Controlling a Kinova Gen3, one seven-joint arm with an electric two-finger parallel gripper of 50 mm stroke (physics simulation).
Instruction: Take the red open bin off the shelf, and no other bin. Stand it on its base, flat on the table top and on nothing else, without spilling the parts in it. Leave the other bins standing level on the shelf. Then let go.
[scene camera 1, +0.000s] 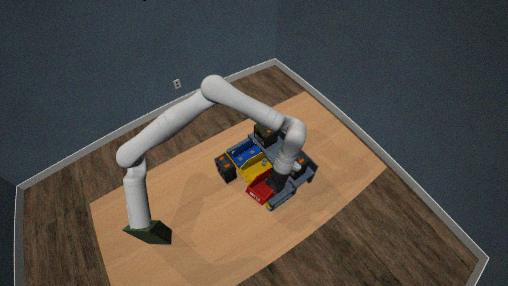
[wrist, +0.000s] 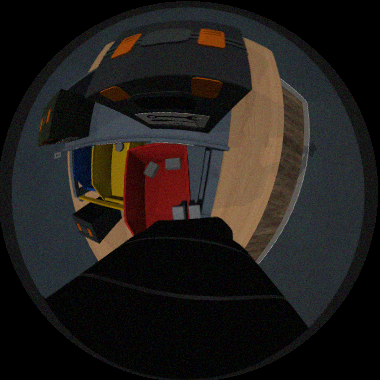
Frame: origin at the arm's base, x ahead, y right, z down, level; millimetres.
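Where they show: gripper, fingertip midpoint: (scene camera 1: 273, 192) (wrist: 188, 206); arm's base at its link origin: (scene camera 1: 141, 224).
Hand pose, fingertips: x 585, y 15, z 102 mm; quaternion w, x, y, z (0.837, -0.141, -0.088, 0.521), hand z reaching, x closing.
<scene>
Each offset is from my fingertips to the centre of the thing. "spot": to the spot under its first point. Level surfaces: height alone.
The red open bin @(spot: dz +29, dx -57, dy -30 mm) (scene camera 1: 259, 193) (wrist: 165, 192) is at the near right end of the shelf @(spot: dz +20, dx +54, dy +27 mm) (scene camera 1: 286, 194) (wrist: 212, 146), its labelled front reaching out past the shelf's yellow front strip. Small grey parts lie inside it. My gripper (scene camera 1: 274, 188) (wrist: 188, 206) is shut on its right side wall, one finger inside and one outside. Whether its base touches the shelf is hidden. The yellow bin @(spot: dz +85, dx -27, dy -179 mm) (scene camera 1: 253, 171) (wrist: 120, 172) stands beside it, with the blue bin @(spot: dz +86, dx -30, dy -315 mm) (scene camera 1: 243, 151) (wrist: 82, 167) beyond, both on the shelf.
A black case with orange latches @(dz +39, dx -157, dy -221 mm) (scene camera 1: 226, 168) (wrist: 96, 222) stands on the wooden table @(dz +105 mm) (scene camera 1: 190, 215) (wrist: 255, 150) before the shelf. A dark case @(dz -44, dx +87, dy -288 mm) (scene camera 1: 265, 134) (wrist: 67, 117) is at the back. Another large black case @(dz -57, dx +138, dy -63 mm) (wrist: 170, 65) is behind the red bin, close to my wrist.
</scene>
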